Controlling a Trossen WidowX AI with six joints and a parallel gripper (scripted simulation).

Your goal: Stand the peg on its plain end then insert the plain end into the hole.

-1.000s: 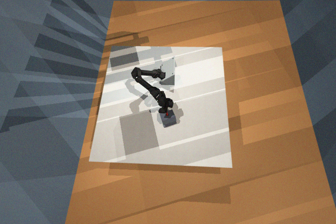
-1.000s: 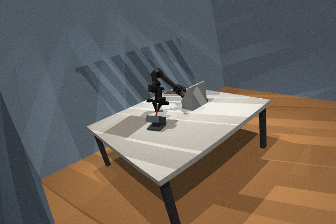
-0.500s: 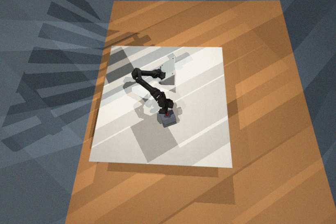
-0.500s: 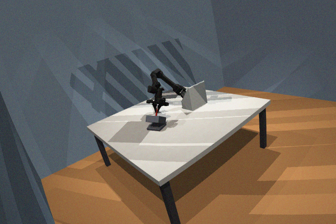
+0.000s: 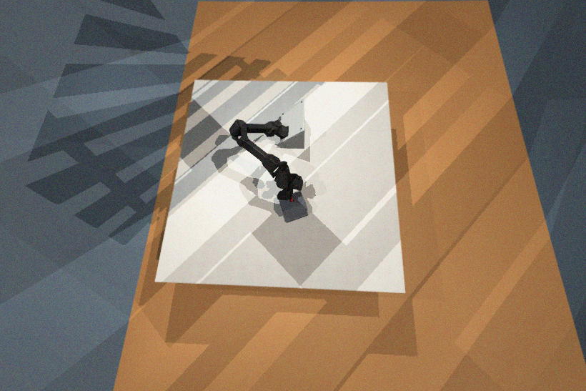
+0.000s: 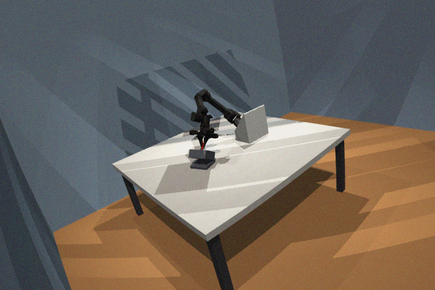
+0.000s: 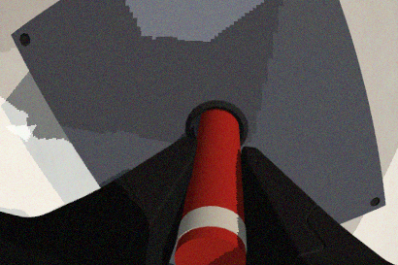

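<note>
Now: gripper tip 2 cm short of the grey sloped panel, 1 cm to the right of it and 4 cm above it. Also, from my gripper tip: red peg 1 cm behind, 1 cm above.
</note>
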